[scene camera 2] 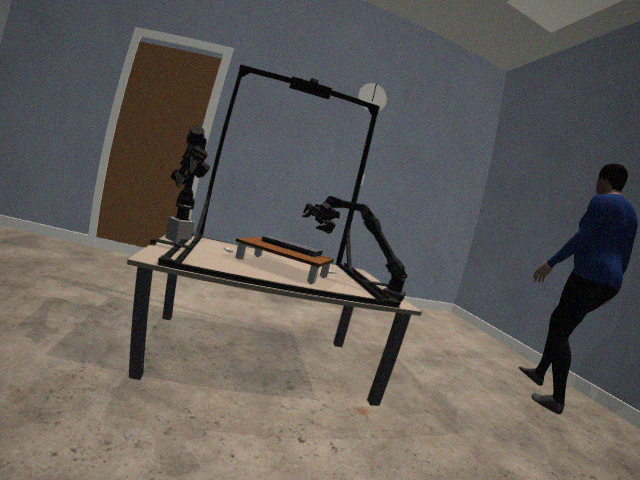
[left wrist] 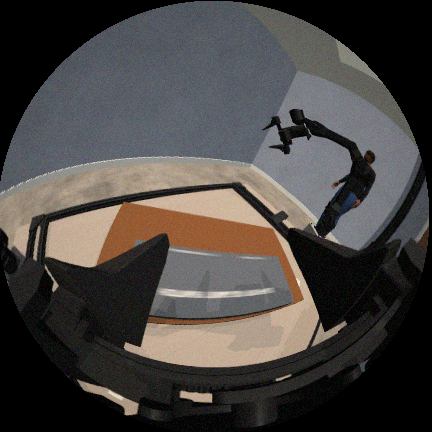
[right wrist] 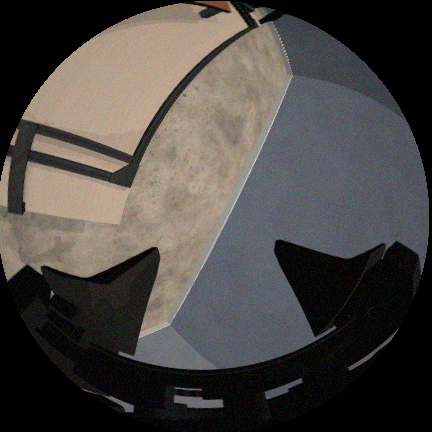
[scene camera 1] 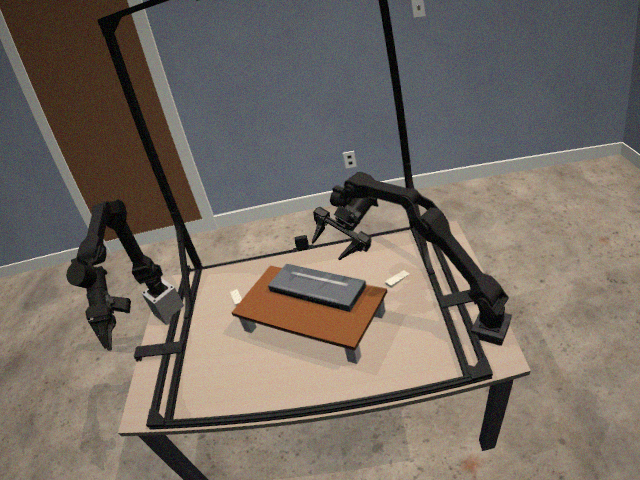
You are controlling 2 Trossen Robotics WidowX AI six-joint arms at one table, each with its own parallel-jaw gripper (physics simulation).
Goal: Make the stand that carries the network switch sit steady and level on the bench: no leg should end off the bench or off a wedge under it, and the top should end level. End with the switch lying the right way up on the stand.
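Pixels of known places: left gripper, fingertip midpoint: (scene camera 2: 309, 221) (left wrist: 229, 237) (scene camera 1: 325, 251); right gripper, fingertip midpoint: (scene camera 2: 184, 180) (left wrist: 265, 138) (right wrist: 217, 250) (scene camera 1: 108, 349); left arm's base at its link origin: (scene camera 2: 394, 290) (scene camera 1: 491, 322); right arm's base at its link origin: (scene camera 2: 181, 219) (left wrist: 319, 231) (scene camera 1: 157, 290).
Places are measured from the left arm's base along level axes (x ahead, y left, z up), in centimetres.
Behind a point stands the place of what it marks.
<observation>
The orange-brown stand top (scene camera 1: 305, 322) @(z 6.7, x 48.1, y 25.1 cm) (scene camera 2: 248, 240) @(z 6.7, x 68.6, y 26.9 cm) (left wrist: 195, 225) @(z 6.7, x 48.3, y 25.5 cm) rests on grey legs on the bench. I cannot tell whether it is level or every foot touches. The grey switch (scene camera 1: 317, 290) @(z 9.4, x 50.3, y 14.6 cm) (scene camera 2: 292, 246) @(z 8.8, x 49.7, y 17.5 cm) (left wrist: 215, 272) @(z 9.4, x 51.4, y 13.5 cm) lies flat on its back part. One pale wedge (scene camera 1: 235, 296) @(z -2.8, x 86.2, y 19.1 cm) (scene camera 2: 227, 249) @(z -2.3, x 84.1, y 21.8 cm) lies on the bench left of the stand, another pale wedge (scene camera 1: 397, 279) @(z -2.5, x 36.6, y -9.6 cm) lies to its right; neither is seen under a leg. My left gripper (scene camera 1: 327, 250) @(z 21.7, x 47.7, y 10.0 cm) (left wrist: 229, 237) @(z 21.7, x 47.7, y 10.0 cm) is open and empty, above and behind the switch. My right gripper (left wrist: 265, 138) @(z 28.9, x 72.8, y 70.9 cm) (right wrist: 217, 250) @(z 28.9, x 72.8, y 70.9 cm) is open and empty, beyond the bench's left side.
A black frame (scene camera 1: 310, 410) @(z -1.3, x 33.9, y 46.4 cm) borders the bench (scene camera 1: 248, 382) @(z -3.3, x 57.1, y 46.2 cm), with uprights and an overhead bar at the back. A small black block (scene camera 1: 300, 242) @(z 0.8, x 78.1, y -12.1 cm) sits at the rear rail. A grey box (scene camera 1: 164, 304) @(z 4.8, x 101.3, y 39.1 cm) supports the right arm. A person (scene camera 2: 602, 242) stands at the right in scene camera 2.
</observation>
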